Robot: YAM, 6 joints.
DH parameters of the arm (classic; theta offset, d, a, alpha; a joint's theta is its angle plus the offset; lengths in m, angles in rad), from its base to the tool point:
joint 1: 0 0.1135 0.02 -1.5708
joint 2: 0 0 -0.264 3.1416
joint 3: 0.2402 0 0.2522 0
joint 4: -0.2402 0 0.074 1.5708
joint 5: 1.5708 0 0 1.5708
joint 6: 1.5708 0.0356 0 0
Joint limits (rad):
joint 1: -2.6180..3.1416
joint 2: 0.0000..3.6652
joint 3: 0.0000..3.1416
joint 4: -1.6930..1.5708
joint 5: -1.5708..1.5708
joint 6: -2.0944..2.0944
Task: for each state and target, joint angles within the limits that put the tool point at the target. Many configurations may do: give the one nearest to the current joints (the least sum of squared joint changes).
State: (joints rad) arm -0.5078 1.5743 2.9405 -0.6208 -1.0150 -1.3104
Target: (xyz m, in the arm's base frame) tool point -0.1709 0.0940 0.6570
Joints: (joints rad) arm -0.3452 1.2080 3.1416 -0.6271 -1.0355 -1.3104
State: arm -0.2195 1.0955 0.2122 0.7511 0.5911 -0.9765
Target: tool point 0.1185 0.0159 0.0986
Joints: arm 0.3440 0.7649 0.0000 -0.0366 0.7783 -0.9765
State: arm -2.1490 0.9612 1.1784 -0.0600 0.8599 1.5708
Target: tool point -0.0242 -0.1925 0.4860
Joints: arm -1.5673 0.9995 1.2787 -0.0227 0.7732 1.5708
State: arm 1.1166 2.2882 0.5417 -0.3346 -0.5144 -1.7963
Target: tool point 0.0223 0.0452 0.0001
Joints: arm 0.8715 2.3154 0.2515 -0.4474 -0.3447 -1.7963
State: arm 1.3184 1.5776 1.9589 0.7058 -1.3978 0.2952
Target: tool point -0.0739 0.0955 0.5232
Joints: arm 1.9301 0.9331 1.2580 0.6817 -1.5708 0.2952
